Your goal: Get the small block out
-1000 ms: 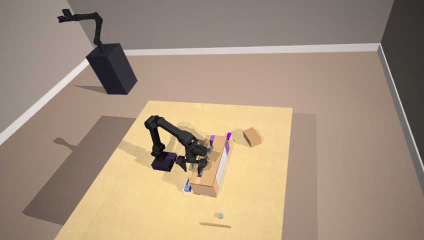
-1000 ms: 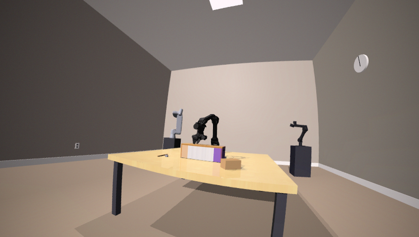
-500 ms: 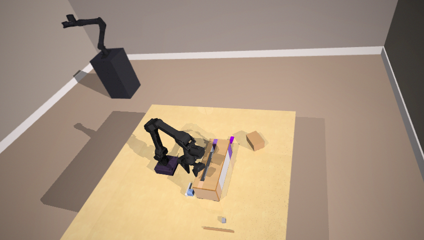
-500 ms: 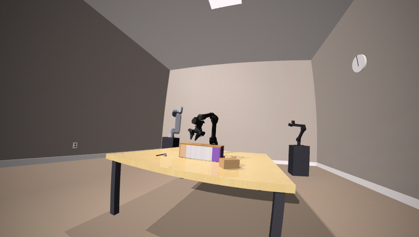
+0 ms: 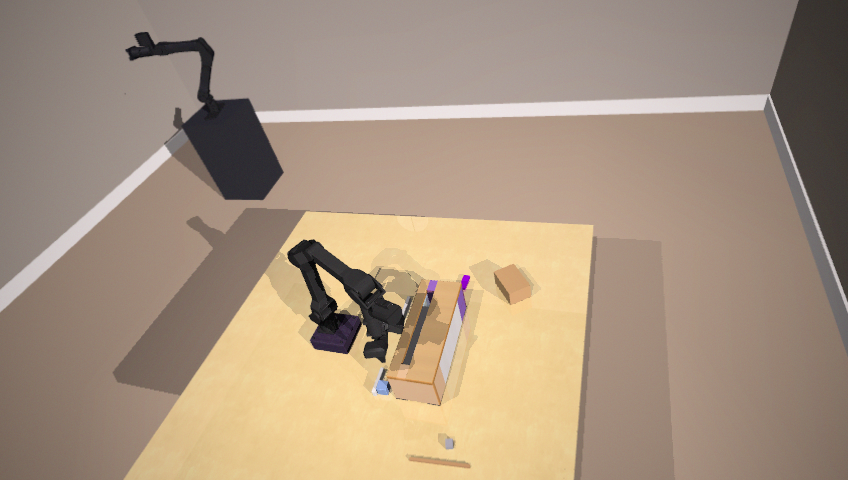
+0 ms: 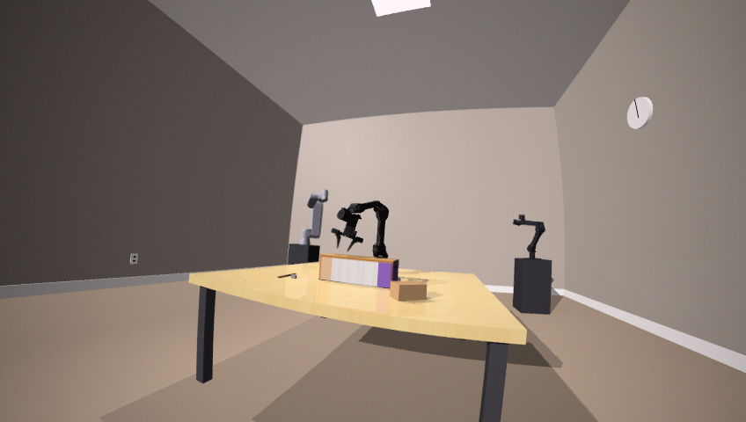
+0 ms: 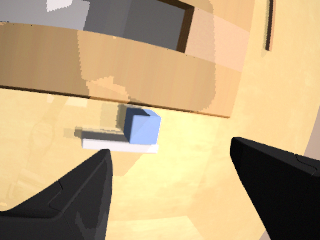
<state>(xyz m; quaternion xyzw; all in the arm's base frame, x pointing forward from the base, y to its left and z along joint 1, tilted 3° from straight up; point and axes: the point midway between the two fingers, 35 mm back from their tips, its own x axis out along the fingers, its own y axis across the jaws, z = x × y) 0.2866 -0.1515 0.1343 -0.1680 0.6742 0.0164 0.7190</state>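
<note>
The blue piece lies 14 cm below my gripper tip, 3 cm to the right of it and 3 cm behind it. Round my gripper tip: long tan box 14 cm to the left, 9 cm below, 5 cm ahead; then brown carton 42 cm to the left, 31 cm ahead, 12 cm below; then thin wooden stick 22 cm to the right, 19 cm ahead, 15 cm below.
</note>
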